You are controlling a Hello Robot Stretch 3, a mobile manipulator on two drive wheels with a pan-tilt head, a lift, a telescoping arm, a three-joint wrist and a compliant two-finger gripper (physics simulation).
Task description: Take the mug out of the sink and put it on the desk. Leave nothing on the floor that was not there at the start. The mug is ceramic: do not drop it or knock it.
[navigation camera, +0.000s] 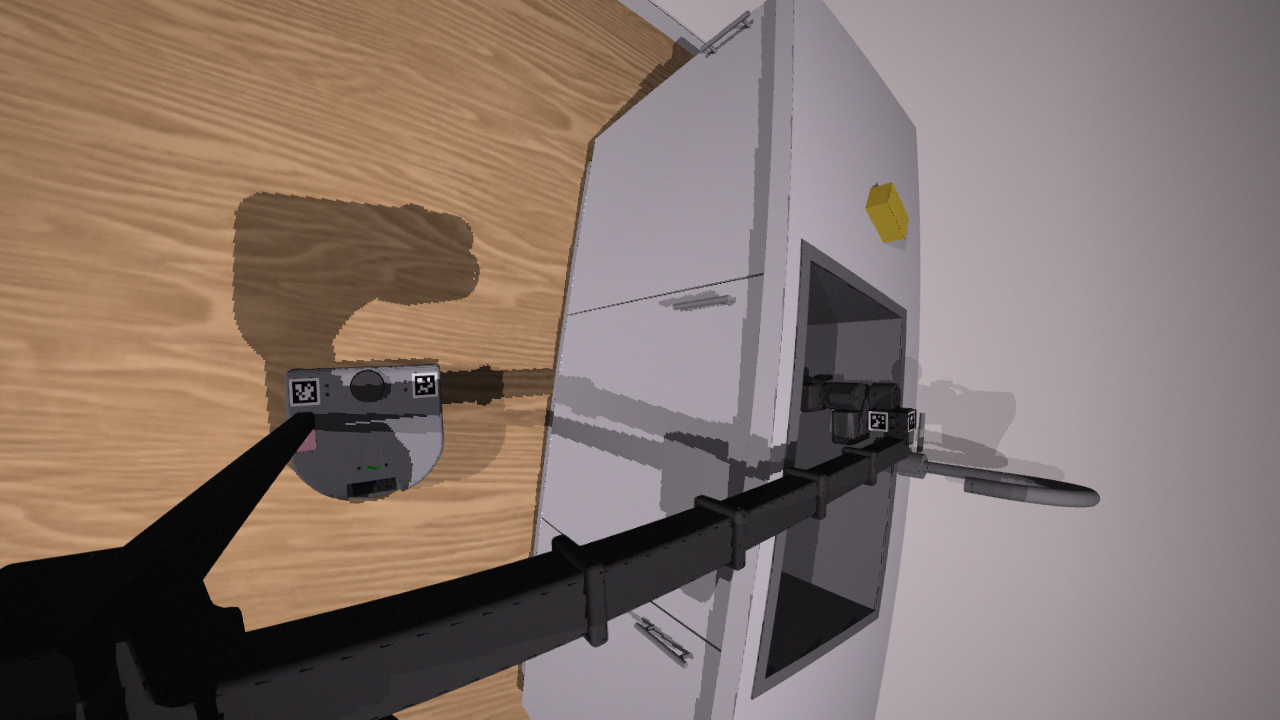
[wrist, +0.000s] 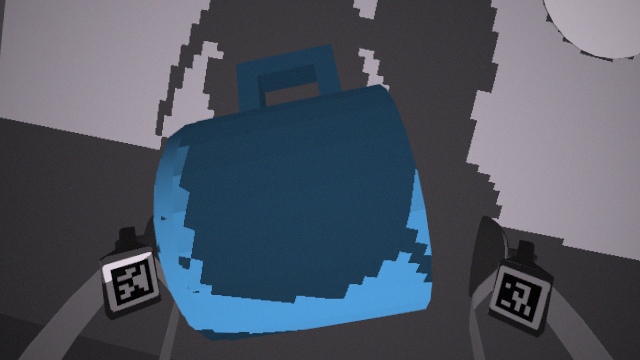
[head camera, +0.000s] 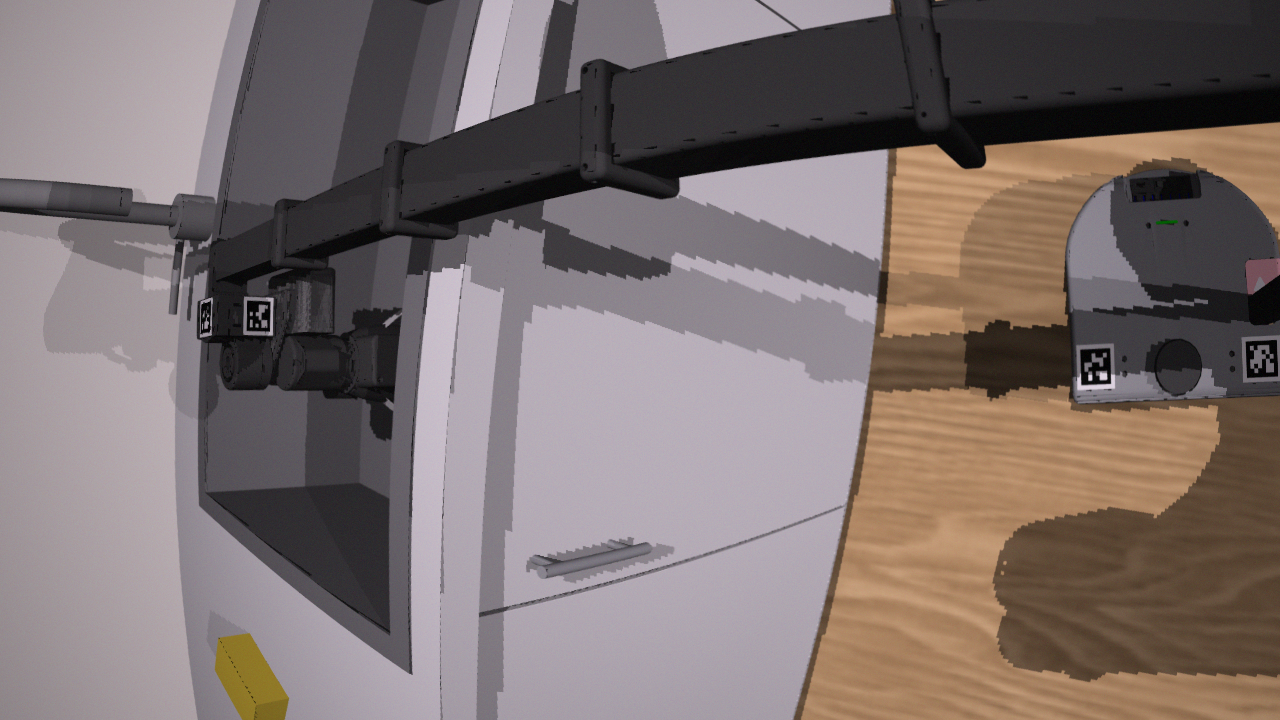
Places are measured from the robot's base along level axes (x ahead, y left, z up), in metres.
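Pixels of known places: robot's base, origin of the base link: (navigation camera: pixel 367 384) (head camera: pixel 1174 364).
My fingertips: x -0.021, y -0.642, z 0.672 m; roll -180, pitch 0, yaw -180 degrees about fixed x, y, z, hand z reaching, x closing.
Note:
For each thing: its middle in the pictures, then the offset to it from my fingertips.
- blue mug, body centre: (wrist: pixel 295 175) 0.014 m ahead, 0.038 m right, 0.025 m up
- yellow block, body centre: (head camera: pixel 250 683) (navigation camera: pixel 887 213) 0.355 m ahead, 0.227 m right, 0.261 m up
The blue mug (wrist: pixel 300 200) lies on its side in the sink (head camera: pixel 401 537) (navigation camera: pixel 832 266), its handle towards the top of the wrist view. My gripper (wrist: pixel 325 240) is open, with its fingers on either side of the mug. The left finger is very close to the mug's left end, which partly hides its pad; I cannot tell whether they touch. A gap separates the right finger from the mug. The wrist joints (head camera: pixel 313 362) (navigation camera: pixel 845 396) are down inside the sink, and the front rim hides the fingertips in the head view. The desk does not show.
The faucet (head camera: pixel 71 195) (navigation camera: pixel 1056 490) stands behind the sink, close to the arm's end. A yellow block (head camera: pixel 250 676) (navigation camera: pixel 886 213) lies on the counter beside the sink. The arm (head camera: pixel 501 156) (navigation camera: pixel 662 546) passes over the counter's front edge. A round drain (wrist: pixel 600 25) shows on the sink bottom.

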